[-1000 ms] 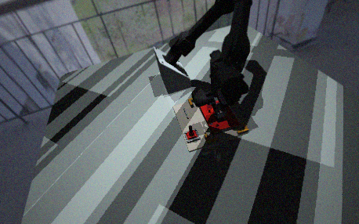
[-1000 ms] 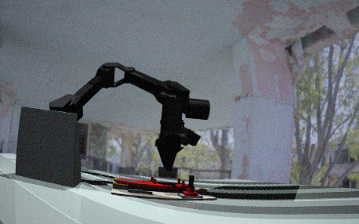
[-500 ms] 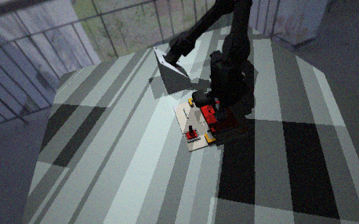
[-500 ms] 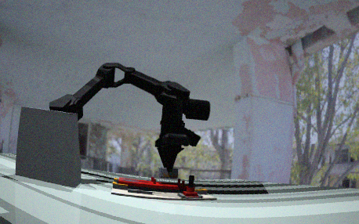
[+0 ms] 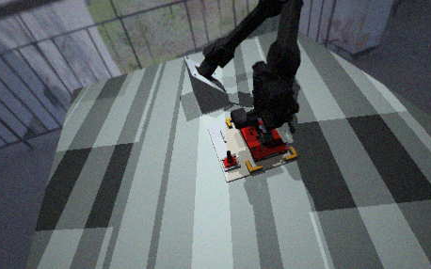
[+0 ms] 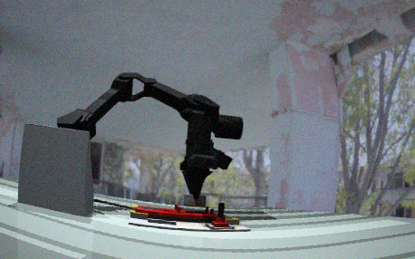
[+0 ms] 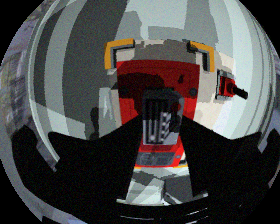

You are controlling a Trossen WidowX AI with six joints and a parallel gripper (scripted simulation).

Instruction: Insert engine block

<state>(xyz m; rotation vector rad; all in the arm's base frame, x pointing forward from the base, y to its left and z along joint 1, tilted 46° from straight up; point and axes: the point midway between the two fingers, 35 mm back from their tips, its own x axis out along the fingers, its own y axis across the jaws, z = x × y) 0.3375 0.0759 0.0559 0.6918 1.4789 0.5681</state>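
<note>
Now: gripper tip 10 mm above the engine block. From my gripper tip the other things lie so: black post 30 mm ahead, 130 mm to the right, 30 mm below; then light baseplate 30 mm behind, 30 mm to the right, 50 mm below.
</note>
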